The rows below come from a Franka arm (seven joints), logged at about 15 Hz.
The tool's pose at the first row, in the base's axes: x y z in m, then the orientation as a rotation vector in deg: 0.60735 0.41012 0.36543 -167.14 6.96 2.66
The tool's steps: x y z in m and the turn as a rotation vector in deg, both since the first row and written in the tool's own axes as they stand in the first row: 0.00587 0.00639 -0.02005 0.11 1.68 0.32; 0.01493 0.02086 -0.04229 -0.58 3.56 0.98; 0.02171 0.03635 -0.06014 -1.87 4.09 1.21; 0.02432 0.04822 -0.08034 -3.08 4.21 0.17; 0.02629 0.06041 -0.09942 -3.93 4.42 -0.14
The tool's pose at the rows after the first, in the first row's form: 0.61310 0.39902 0.38335 -167.09 7.70 0.25; 0.62138 0.37933 0.40151 -167.80 8.98 -2.35; 0.62720 0.35980 0.41526 -169.08 9.44 -3.03; 0.62923 0.34359 0.43226 -170.35 7.94 -3.32; 0.63058 0.32737 0.44812 -171.22 7.53 -3.65
